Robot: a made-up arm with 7 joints.
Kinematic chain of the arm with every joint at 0, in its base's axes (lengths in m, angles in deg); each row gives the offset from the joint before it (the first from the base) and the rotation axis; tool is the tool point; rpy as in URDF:
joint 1: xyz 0 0 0 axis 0.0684 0.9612 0.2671
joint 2: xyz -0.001 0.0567 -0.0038 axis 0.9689 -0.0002 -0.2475
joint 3: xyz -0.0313 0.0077 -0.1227 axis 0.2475 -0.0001 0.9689
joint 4: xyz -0.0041 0 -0.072 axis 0.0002 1 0
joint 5: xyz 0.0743 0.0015 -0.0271 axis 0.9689 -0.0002 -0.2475
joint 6: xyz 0.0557 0 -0.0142 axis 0.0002 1 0
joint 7: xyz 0.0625 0 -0.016 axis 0.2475 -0.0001 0.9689
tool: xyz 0 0 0 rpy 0 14.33 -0.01
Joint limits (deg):
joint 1: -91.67..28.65
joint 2: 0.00..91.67
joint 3: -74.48..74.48
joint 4: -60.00..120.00
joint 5: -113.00..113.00
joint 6: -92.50..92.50
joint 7: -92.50..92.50
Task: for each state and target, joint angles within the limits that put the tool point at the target. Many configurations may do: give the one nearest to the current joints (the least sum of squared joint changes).
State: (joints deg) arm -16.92 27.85 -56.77 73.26 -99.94 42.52 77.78
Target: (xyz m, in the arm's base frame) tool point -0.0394 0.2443 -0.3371
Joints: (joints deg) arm -8.11 36.86 -58.31 80.12 -98.32 39.62 77.78
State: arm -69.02 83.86 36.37 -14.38 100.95 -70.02 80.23
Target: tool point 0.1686 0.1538 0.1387
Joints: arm -63.80 77.98 28.12 -24.84 96.52 -71.87 80.23
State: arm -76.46 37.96 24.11 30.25 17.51 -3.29 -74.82
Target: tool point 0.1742 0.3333 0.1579
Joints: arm -75.85 64.96 48.02 27.82 17.28 -1.64 -74.82
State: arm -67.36 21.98 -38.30 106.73 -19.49 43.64 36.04
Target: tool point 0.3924 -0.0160 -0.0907
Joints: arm -91.67 7.43 -35.60 76.90 -19.38 39.56 36.04
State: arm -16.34 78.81 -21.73 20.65 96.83 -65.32 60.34
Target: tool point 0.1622 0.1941 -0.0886
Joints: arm -18.78 90.25 -15.52 -16.63 80.75 -74.74 60.34
